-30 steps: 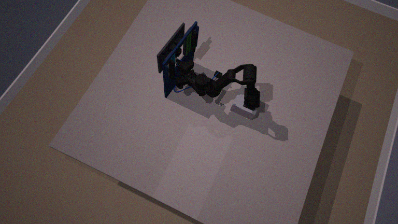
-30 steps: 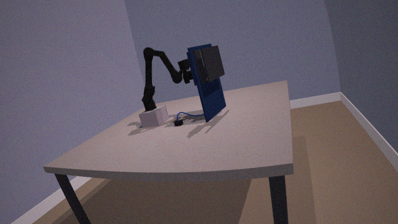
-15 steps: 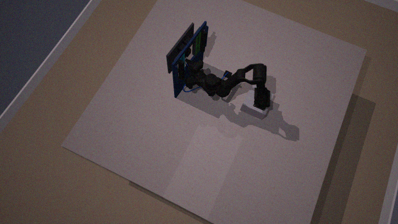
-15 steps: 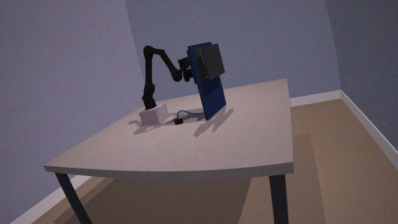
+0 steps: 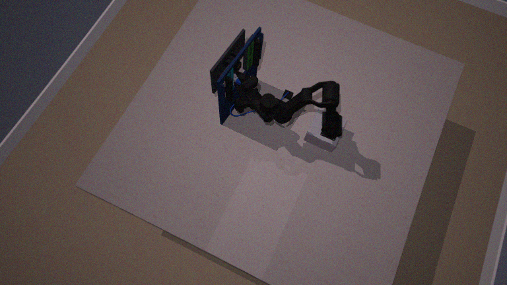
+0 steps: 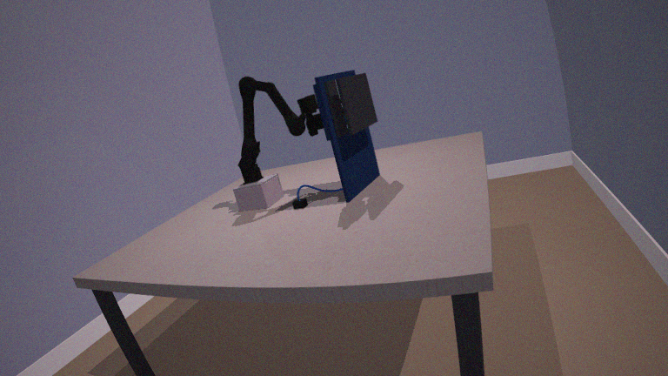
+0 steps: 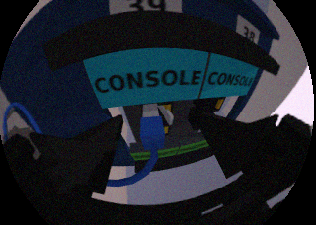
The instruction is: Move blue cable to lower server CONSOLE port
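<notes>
Right now the blue plug is 1 cm ahead of my gripper tip. Round my gripper tip: black block (20 cm behind, 14 cm to the right, 24 cm below).
</notes>
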